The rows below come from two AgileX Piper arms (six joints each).
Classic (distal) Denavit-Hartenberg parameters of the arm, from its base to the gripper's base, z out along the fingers. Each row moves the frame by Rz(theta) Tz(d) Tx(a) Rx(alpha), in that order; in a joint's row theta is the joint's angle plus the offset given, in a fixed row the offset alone. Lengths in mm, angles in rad.
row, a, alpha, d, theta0
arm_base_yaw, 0, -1.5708, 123, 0
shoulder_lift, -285, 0, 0, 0.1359
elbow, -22, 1.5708, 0, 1.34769
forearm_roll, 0, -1.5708, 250.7, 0
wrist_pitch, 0, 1.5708, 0, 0
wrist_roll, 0, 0, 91, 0
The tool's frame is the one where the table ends.
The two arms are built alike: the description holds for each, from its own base.
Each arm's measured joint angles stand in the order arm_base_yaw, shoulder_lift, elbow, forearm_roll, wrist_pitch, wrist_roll.
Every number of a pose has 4 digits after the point. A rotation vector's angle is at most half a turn.
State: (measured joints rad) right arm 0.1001 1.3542 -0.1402 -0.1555 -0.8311 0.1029; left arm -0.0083 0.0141 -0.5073 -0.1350 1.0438 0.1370
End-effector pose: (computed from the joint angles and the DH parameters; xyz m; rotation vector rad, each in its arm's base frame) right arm 0.1889 0.0294 0.1633 -0.1749 1.8660 0.1746; left arm -0.0033 -0.0106 0.2814 0.1515 2.0221 -0.0802
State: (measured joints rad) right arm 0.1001 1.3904 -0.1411 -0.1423 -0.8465 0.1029; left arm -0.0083 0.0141 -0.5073 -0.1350 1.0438 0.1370
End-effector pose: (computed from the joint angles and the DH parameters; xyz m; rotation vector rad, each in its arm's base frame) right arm 0.1911 0.0289 0.1579 -0.1595 1.8866 0.1745; left arm -0.0033 -0.0106 0.2814 0.1515 2.0221 -0.0802
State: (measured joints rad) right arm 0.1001 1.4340 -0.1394 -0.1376 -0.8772 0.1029; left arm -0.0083 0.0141 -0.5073 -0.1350 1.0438 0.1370
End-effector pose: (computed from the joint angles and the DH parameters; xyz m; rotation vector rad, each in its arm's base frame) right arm 0.1930 0.0290 0.1518 -0.1531 1.9015 0.1783; left arm -0.0033 -0.0106 0.2814 0.1515 2.0221 -0.0802
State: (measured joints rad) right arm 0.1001 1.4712 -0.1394 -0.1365 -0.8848 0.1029; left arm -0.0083 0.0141 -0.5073 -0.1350 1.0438 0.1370
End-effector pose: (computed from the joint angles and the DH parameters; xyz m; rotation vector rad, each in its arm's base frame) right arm 0.1941 0.0291 0.1451 -0.1516 1.9313 0.1795; left arm -0.0033 -0.0106 0.2814 0.1515 2.0221 -0.0802
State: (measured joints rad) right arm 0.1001 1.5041 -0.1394 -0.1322 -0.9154 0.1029; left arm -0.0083 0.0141 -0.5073 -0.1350 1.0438 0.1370
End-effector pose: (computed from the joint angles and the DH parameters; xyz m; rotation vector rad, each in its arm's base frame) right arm 0.1958 0.0292 0.1413 -0.1454 1.9339 0.1827; left arm -0.0033 -0.0106 0.2814 0.1515 2.0221 -0.0802
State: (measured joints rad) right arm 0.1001 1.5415 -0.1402 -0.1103 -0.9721 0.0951; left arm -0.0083 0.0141 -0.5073 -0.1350 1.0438 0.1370
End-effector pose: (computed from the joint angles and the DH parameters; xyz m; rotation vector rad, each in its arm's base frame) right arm 0.1987 0.0283 0.1388 -0.1259 1.9140 0.1767; left arm -0.0033 -0.0106 0.2814 0.1515 2.0221 -0.0802
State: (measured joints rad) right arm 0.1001 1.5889 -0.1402 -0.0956 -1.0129 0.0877; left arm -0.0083 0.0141 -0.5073 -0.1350 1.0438 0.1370
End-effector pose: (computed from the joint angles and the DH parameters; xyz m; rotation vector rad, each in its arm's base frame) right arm 0.2008 0.0276 0.1328 -0.1152 1.9205 0.1699; left arm -0.0033 -0.0106 0.2814 0.1515 2.0221 -0.0802
